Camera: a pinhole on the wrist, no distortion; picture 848 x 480 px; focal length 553.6 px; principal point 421.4 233.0 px. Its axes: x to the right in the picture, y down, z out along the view. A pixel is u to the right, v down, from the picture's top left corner.
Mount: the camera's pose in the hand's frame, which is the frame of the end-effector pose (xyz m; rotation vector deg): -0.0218 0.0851 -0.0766 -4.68 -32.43 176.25
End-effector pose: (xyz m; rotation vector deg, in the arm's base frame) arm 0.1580 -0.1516 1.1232 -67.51 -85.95 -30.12
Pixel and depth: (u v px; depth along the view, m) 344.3 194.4 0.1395
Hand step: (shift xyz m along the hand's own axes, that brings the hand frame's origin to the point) -0.0099 0.0442 0.0580
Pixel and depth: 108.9 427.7 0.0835
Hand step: 0.0207 0.0269 -0.0068
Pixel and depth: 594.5 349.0 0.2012
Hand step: -0.0955 -0.0244 0.0931
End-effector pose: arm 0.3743 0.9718 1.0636 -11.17 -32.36 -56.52
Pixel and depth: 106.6 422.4 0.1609
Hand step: 0.0608 -0.0255 0.0584
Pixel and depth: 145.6 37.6 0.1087
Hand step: 0.0266 0.0811 0.0412
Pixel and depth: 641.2 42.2 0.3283
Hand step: -0.1692 0.0770 0.2637
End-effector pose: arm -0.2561 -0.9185 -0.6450 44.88 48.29 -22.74
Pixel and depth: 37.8 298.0 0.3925
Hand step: 0.2286 -0.1034 0.2866
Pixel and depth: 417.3 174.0 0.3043
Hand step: -0.0358 0.0072 0.2190
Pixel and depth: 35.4 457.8 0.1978
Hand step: 0.1051 -0.0633 0.0862
